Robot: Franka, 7 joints.
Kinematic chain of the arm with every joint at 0, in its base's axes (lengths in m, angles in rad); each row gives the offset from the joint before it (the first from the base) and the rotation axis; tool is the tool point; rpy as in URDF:
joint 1: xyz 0 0 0.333 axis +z
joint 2: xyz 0 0 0 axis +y
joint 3: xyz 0 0 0.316 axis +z
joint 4: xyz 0.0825 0 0 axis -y
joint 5: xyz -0.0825 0 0.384 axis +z
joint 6: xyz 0 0 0 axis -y
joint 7: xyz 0.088 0 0 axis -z
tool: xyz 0 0 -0.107 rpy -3.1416 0 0
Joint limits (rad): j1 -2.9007..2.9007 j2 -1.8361..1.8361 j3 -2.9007..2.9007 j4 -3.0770..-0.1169 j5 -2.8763..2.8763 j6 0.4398..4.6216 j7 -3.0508..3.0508
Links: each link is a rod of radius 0.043 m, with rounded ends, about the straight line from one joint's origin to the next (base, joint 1, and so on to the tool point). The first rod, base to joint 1, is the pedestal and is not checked.
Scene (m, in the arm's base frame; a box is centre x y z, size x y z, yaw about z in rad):
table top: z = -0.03
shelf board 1: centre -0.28 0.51 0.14 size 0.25 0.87 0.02 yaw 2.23
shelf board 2: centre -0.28 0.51 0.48 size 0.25 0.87 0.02 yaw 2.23
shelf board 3: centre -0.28 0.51 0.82 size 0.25 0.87 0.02 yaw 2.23
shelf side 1: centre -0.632 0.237 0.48 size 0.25 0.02 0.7 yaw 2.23
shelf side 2: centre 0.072 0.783 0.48 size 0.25 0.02 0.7 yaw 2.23
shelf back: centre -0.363 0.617 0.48 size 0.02 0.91 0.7 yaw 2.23
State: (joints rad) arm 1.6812 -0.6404 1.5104 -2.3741 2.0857 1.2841 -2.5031
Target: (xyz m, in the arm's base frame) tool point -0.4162 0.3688 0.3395
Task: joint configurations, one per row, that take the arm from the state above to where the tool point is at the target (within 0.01 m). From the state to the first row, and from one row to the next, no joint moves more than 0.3 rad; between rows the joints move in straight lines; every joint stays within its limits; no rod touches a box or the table.
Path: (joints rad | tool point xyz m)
1: 1.6514 -0.5694 1.2789 -2.5272 2.0403 1.1948 -2.5031 | -0.4570 -0.0507 0.3829
2: 1.6217 -0.4984 1.0474 -2.6803 1.9948 1.1054 -2.5031 | -0.4032 0.0544 0.3808
3: 1.5919 -0.4273 0.8160 -2.8334 1.9494 1.0161 -2.5031 | -0.3317 0.1264 0.3640
4: 1.5621 -0.3563 0.5845 -2.9865 1.9040 0.9268 -2.5031 | -0.2561 0.1622 0.3395
5: 1.5246 -0.1314 0.6751 -2.7532 2.0156 1.1821 -2.5031 | -0.3157 0.2323 0.3371
6: 1.4870 0.0936 0.7657 -2.5199 2.1271 1.4373 -2.5031 | -0.3714 0.3005 0.3367
7: 1.4495 0.3186 0.8563 -2.2866 2.2387 1.6926 -2.5031 | -0.4162 0.3688 0.3395

